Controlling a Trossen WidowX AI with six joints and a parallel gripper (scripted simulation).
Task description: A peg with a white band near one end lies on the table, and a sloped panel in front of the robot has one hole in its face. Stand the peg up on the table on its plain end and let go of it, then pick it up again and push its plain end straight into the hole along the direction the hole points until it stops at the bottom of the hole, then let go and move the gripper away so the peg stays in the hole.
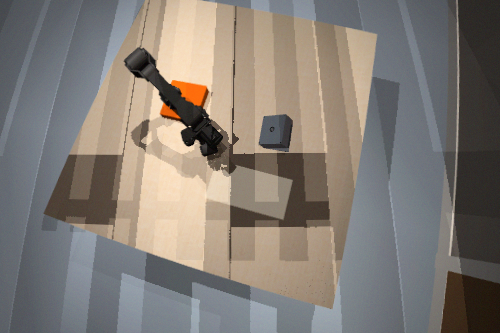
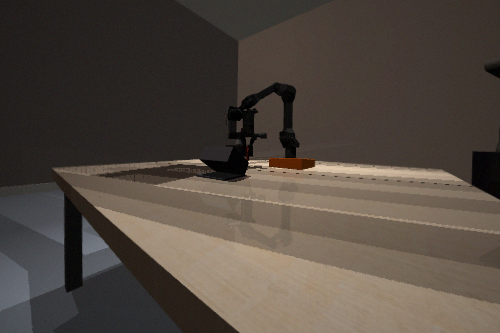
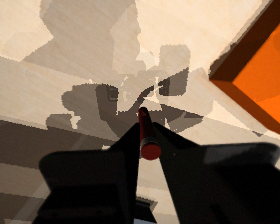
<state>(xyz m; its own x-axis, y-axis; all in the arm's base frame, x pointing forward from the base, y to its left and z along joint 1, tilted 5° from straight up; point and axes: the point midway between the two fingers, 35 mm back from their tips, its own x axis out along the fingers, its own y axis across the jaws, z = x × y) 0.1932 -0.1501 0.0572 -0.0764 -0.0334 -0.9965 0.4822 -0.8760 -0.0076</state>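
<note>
The dark sloped panel lies 270 mm ahead of my gripper tip, 80 mm to the left of it and 20 mm below it. Also, from my gripper tip: red peg 20 mm above.
</note>
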